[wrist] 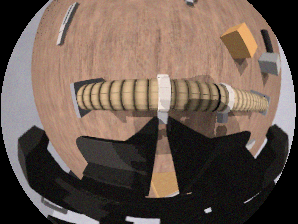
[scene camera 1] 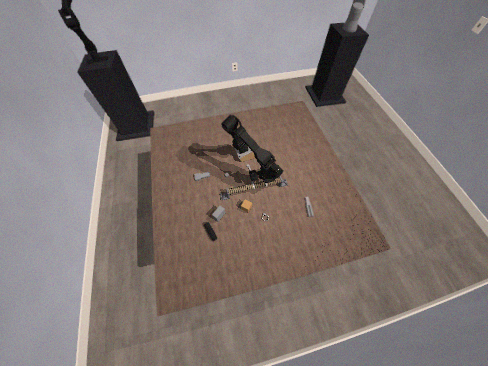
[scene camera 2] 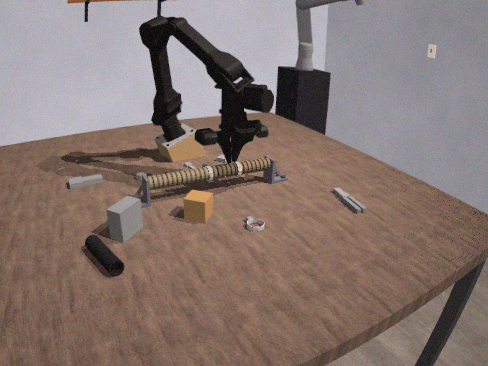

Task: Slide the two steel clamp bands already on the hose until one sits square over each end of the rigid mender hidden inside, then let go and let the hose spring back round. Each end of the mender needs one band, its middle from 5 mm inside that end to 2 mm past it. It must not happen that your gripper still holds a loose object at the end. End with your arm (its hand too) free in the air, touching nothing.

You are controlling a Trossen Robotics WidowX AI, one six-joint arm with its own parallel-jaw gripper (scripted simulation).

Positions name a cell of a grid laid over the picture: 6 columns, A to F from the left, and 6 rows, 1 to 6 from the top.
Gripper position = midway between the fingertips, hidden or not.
In view: the gripper (scene camera 2: C3), a black cylinder (scene camera 2: B5), a grey cube (scene camera 2: B4) and an orange cube (scene camera 2: C4).
The orange cube also shows in the wrist view (wrist: E2). The gripper is seen too in the wrist view (wrist: D4).
